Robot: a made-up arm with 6 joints. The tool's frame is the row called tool. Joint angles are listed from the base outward. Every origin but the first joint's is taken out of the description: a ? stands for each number. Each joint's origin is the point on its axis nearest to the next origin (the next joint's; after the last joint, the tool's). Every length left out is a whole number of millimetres.
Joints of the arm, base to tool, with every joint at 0 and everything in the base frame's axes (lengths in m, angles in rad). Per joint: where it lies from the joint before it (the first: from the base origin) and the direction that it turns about. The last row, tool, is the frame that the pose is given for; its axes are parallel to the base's.
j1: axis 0 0 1 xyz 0 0 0.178
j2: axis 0 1 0 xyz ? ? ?
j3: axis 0 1 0 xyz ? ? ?
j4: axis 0 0 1 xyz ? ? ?
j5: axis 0 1 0 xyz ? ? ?
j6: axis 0 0 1 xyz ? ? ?
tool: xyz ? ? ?
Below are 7 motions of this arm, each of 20 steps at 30 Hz.
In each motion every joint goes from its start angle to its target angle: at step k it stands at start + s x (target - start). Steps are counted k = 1, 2, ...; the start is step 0. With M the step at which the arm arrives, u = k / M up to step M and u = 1 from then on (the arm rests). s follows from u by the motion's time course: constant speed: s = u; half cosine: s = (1 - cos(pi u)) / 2; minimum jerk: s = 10 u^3 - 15 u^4 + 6 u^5.
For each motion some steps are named. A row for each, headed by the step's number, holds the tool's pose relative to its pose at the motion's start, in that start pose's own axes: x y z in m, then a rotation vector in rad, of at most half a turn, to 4 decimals.
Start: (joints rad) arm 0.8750 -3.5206 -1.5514 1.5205 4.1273 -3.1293
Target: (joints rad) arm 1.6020 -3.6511 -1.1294 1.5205 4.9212 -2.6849
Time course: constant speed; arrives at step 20
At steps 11, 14, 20:
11: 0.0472 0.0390 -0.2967 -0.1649 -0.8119 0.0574
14: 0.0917 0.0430 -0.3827 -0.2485 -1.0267 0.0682
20: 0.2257 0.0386 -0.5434 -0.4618 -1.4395 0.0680

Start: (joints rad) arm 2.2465 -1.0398 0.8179 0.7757 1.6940 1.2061
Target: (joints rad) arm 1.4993 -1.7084 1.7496 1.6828 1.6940 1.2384
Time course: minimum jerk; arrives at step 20
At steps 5, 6, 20:
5: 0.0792 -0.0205 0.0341 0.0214 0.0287 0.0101
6: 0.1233 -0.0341 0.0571 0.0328 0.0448 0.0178
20: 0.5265 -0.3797 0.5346 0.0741 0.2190 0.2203

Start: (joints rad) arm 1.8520 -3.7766 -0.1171 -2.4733 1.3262 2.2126
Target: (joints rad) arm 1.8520 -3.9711 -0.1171 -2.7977 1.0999 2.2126
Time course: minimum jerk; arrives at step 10
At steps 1, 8, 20:
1: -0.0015 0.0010 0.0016 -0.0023 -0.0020 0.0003
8: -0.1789 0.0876 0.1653 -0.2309 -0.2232 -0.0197
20: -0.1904 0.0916 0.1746 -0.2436 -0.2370 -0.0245

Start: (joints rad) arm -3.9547 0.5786 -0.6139 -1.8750 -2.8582 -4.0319
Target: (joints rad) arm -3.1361 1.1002 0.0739 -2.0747 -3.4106 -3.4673
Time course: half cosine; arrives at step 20
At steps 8, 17, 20:
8: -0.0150 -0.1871 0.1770 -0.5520 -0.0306 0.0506
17: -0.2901 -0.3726 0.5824 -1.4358 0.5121 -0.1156
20: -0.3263 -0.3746 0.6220 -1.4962 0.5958 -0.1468

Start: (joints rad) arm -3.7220 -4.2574 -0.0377 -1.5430 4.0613 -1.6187
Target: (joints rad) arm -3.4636 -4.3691 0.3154 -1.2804 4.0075 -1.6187
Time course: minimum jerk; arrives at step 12
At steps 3, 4, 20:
3: 0.0031 0.0129 0.0245 0.0274 0.0299 0.0109
4: 0.0060 0.0254 0.0501 0.0546 0.0605 0.0228
20: 0.0191 0.0946 0.2489 0.2218 0.2813 0.1322

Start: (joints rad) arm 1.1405 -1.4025 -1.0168 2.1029 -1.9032 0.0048
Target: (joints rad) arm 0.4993 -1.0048 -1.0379 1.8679 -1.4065 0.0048
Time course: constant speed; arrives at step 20
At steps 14, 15, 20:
14: -0.3311 -0.3625 -0.2590 0.0754 0.5349 -0.4004
15: -0.3620 -0.3806 -0.2777 0.0835 0.5778 -0.4276
20: -0.5285 -0.4531 -0.3668 0.1294 0.8007 -0.5602

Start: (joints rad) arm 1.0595 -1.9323 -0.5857 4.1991 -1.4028 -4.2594
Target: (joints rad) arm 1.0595 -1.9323 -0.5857 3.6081 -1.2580 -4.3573
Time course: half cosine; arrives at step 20
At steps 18, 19, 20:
18: 0.0678 -0.0648 -0.0278 0.3477 0.4618 -0.2292
19: 0.0688 -0.0660 -0.0288 0.3537 0.4707 -0.2342
20: 0.0691 -0.0664 -0.0292 0.3556 0.4737 -0.2359

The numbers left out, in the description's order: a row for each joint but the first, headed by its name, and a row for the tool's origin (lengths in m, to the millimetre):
j2: 0 0.029 0
j3: 0 0 0.861
j4: 0 0 0.395
j5: 0 0 0
j6: 0 0 0.172
tool: 0 0 0

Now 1 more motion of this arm.
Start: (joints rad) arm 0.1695 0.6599 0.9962 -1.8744 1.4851 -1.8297
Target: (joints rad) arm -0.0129 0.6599 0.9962 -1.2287 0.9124 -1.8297
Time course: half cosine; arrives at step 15
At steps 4, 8, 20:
4: -0.0237 -0.0161 0.0251 0.0913 -0.0890 0.0071
8: -0.0761 -0.0496 0.0734 0.2971 -0.2913 0.0760
20: -0.1232 -0.0801 0.1162 0.5121 -0.5013 0.2441

